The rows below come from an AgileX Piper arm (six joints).
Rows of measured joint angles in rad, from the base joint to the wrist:
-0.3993 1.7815 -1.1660 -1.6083 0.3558 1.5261
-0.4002 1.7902 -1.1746 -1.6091 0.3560 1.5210
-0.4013 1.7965 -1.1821 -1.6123 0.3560 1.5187
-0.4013 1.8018 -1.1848 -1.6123 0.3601 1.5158
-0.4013 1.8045 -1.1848 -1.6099 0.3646 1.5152
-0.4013 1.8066 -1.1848 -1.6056 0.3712 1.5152
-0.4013 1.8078 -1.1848 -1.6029 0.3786 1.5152
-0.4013 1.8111 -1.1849 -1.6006 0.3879 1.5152
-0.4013 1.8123 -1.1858 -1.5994 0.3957 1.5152
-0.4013 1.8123 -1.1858 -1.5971 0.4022 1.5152
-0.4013 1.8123 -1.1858 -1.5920 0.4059 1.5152
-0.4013 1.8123 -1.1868 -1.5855 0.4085 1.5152
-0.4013 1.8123 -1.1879 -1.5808 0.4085 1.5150
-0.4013 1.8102 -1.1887 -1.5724 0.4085 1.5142
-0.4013 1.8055 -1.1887 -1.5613 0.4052 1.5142
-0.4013 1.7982 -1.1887 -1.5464 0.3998 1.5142
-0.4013 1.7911 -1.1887 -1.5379 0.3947 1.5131
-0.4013 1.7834 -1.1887 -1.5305 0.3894 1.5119
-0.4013 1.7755 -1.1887 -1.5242 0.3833 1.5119
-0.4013 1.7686 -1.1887 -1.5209 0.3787 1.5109
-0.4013 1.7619 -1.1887 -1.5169 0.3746 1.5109
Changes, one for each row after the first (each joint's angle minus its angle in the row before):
-0.0009 0.0087 -0.0086 -0.0008 0.0002 -0.0051
-0.0011 0.0063 -0.0075 -0.0032 0.0000 -0.0023
0.0000 0.0053 -0.0027 0.0000 0.0041 -0.0029
0.0000 0.0027 0.0000 0.0024 0.0045 -0.0006
0.0000 0.0021 0.0000 0.0043 0.0066 0.0000
0.0000 0.0012 0.0000 0.0027 0.0074 0.0000
0.0000 0.0033 -0.0001 0.0023 0.0093 0.0000
0.0000 0.0012 -0.0009 0.0012 0.0078 0.0000
0.0000 0.0000 0.0000 0.0023 0.0065 0.0000
0.0000 0.0000 0.0000 0.0051 0.0037 0.0000
0.0000 0.0000 -0.0010 0.0065 0.0026 0.0000
0.0000 0.0000 -0.0011 0.0047 0.0000 -0.0002
0.0000 -0.0021 -0.0008 0.0084 0.0000 -0.0008
0.0000 -0.0047 0.0000 0.0111 -0.0033 0.0000
0.0000 -0.0073 0.0000 0.0149 -0.0054 0.0000
0.0000 -0.0071 0.0000 0.0085 -0.0051 -0.0011
0.0000 -0.0077 0.0000 0.0074 -0.0053 -0.0012
0.0000 -0.0079 0.0000 0.0063 -0.0061 0.0000
0.0000 -0.0069 0.0000 0.0033 -0.0046 -0.0010
0.0000 -0.0067 0.0000 0.0040 -0.0041 0.0000

